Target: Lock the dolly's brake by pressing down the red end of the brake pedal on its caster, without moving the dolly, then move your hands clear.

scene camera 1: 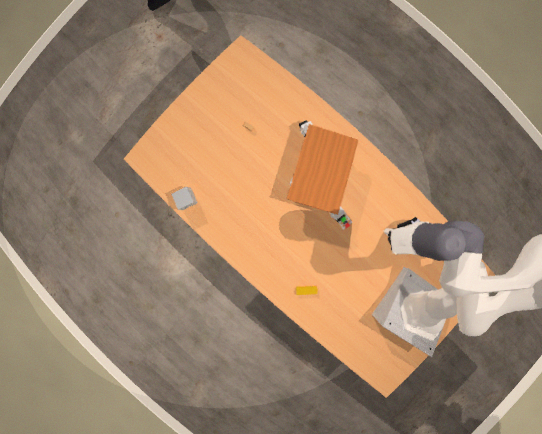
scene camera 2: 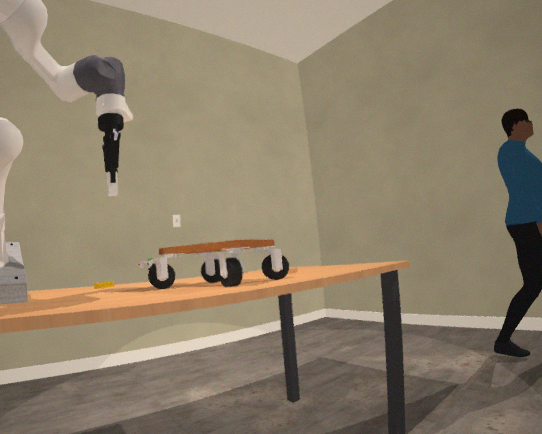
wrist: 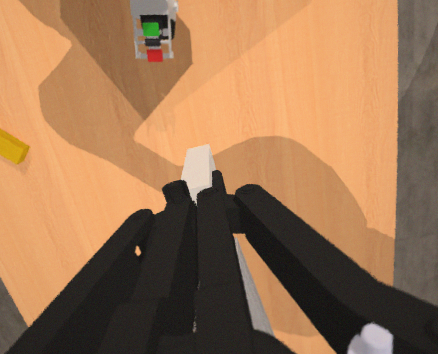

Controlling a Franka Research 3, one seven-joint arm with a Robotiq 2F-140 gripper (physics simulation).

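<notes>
The dolly [scene camera 1: 325,167] [scene camera 2: 215,247], with an orange-brown ribbed deck, stands on its wheels on the table. The brake pedal at its near caster has a green end [scene camera 1: 343,219] [scene camera 2: 150,259] [wrist: 151,29] and a red end [scene camera 1: 346,225] [scene camera 2: 140,265] [wrist: 155,55], the red one outermost. In scene camera 2 the red end sits a little lower than the green. My gripper [scene camera 2: 112,191] [wrist: 203,164] is shut and empty, pointing down. It hangs high above the table, well above and to the robot's side of the pedal, touching nothing.
A yellow block [scene camera 1: 306,290] [scene camera 2: 104,285] [wrist: 12,146] and a grey block [scene camera 1: 183,198] lie on the table [scene camera 1: 225,200] [scene camera 2: 345,275]. A small wooden piece [scene camera 1: 248,127] lies beyond the dolly. A person [scene camera 2: 520,185] stands on the floor past the table.
</notes>
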